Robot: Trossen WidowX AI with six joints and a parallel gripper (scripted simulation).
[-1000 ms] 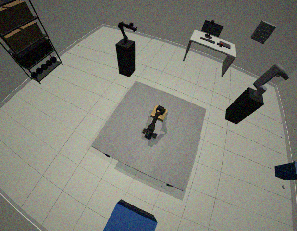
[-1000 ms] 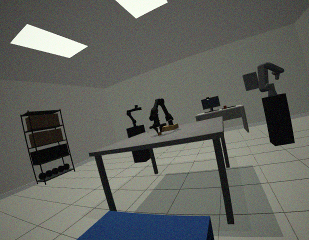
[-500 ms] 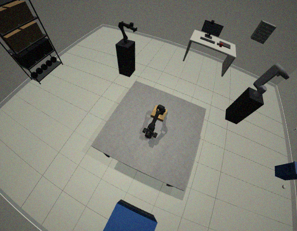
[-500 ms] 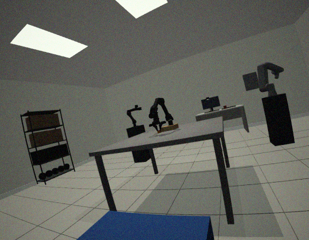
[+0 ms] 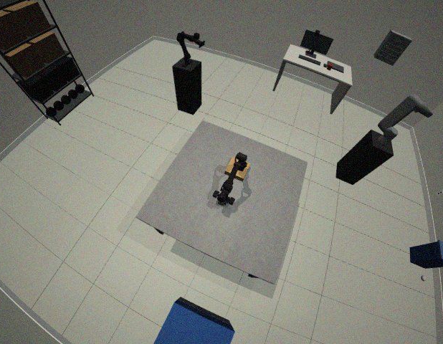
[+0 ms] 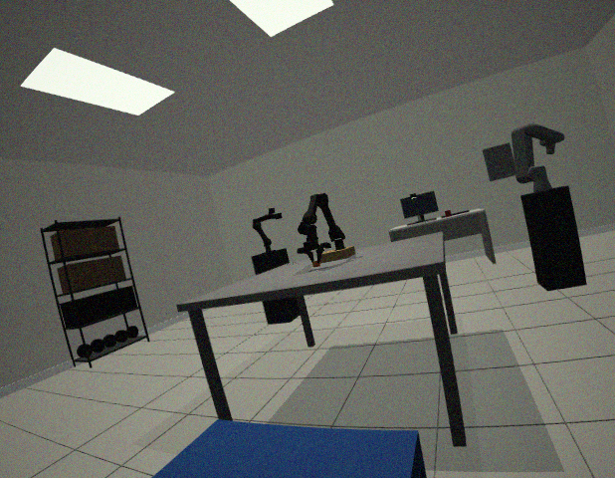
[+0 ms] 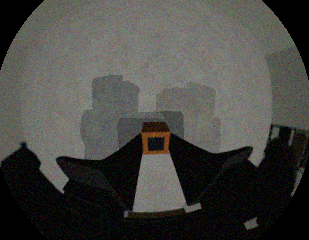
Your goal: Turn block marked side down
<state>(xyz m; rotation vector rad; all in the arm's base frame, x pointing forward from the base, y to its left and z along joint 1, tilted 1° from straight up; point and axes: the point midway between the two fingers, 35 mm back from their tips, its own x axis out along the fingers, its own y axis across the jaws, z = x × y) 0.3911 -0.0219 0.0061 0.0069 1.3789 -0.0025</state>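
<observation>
Right now the orange block is 10 mm above my gripper tip.
</observation>
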